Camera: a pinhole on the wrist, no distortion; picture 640 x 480 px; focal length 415.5 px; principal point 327.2 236.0 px. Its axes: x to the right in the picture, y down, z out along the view. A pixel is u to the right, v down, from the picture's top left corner.
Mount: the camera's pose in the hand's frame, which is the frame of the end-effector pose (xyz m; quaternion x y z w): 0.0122 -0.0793 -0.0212 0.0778 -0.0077 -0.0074 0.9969
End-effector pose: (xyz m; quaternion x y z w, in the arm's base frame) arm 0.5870 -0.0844 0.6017 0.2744 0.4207 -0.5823 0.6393
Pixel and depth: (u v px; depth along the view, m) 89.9 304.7 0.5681
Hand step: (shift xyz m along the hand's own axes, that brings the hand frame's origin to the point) -0.3203 -0.0694 0.5499
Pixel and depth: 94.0 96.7 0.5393
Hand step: -0.3018 -0.3367 0.4791
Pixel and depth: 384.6 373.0 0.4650
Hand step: 0.0708 -0.0010 0.4628
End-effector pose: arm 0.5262 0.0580 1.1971 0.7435 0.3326 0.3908 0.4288
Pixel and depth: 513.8 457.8 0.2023
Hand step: 0.1012 -0.0054 0.1967
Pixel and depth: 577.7 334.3 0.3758
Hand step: 0.2337 -0.0533 0.3670
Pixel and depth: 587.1 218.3 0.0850
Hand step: 0.0639 -0.0969 0.0630
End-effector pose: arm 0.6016 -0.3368 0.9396 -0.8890 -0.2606 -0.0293 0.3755
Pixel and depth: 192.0 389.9 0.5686
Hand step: -0.1793 0.0435 0.5705
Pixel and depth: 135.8 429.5 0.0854
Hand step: -0.0280 -0.0526 0.0688
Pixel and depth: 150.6 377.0 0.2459
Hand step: -0.0952 -0.0333 0.2332
